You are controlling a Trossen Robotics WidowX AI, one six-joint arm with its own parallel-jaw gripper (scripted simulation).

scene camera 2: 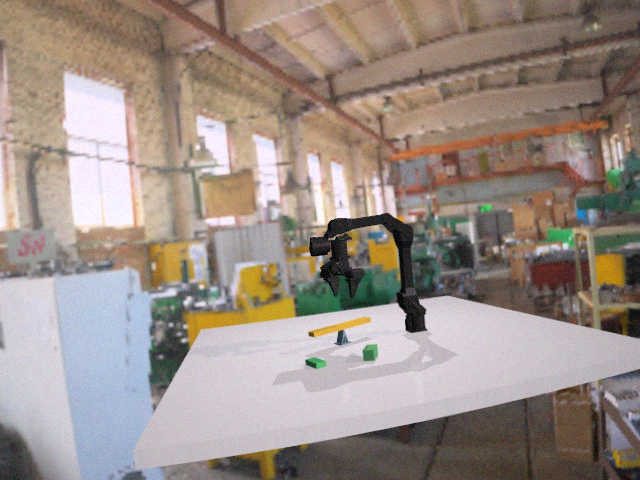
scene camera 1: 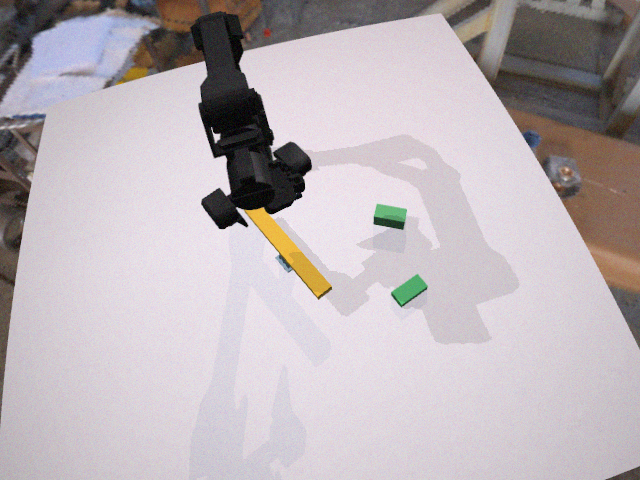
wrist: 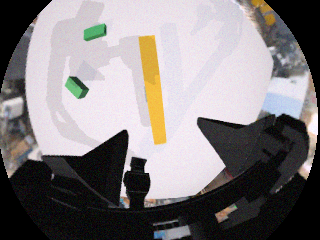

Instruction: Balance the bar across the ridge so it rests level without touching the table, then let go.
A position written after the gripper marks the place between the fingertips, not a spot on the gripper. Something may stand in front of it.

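Yellow bar (scene camera 1: 319, 286), (wrist: 148, 51). Gripper (scene camera 1: 267, 210), (scene camera 2: 344, 297), (wrist: 163, 126): open, holding nothing.
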